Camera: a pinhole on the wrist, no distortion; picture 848 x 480 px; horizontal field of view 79.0 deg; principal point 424.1 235.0 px. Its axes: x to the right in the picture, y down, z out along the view. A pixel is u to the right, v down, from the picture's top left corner.
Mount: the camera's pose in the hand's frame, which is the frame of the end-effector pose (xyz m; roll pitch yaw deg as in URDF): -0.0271 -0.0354 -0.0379 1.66 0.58 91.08
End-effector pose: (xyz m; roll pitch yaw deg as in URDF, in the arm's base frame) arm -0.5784 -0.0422 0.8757 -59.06 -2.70 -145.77
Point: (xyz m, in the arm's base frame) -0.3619 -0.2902 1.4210
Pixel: 189.9 242.7
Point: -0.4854 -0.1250 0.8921
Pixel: 698.4 252.8
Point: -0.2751 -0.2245 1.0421
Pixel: 488.6 394.3
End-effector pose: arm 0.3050 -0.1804 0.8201 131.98 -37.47 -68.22
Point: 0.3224 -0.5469 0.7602
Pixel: outside the picture
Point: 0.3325 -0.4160 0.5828
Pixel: 133.8 145.8
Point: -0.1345 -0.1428 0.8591
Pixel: outside the picture
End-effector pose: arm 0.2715 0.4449 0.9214 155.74 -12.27 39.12
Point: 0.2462 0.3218 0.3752
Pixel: 322.7 429.9
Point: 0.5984 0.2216 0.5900
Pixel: 655.8 178.7
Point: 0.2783 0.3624 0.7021
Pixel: 449.5 383.4
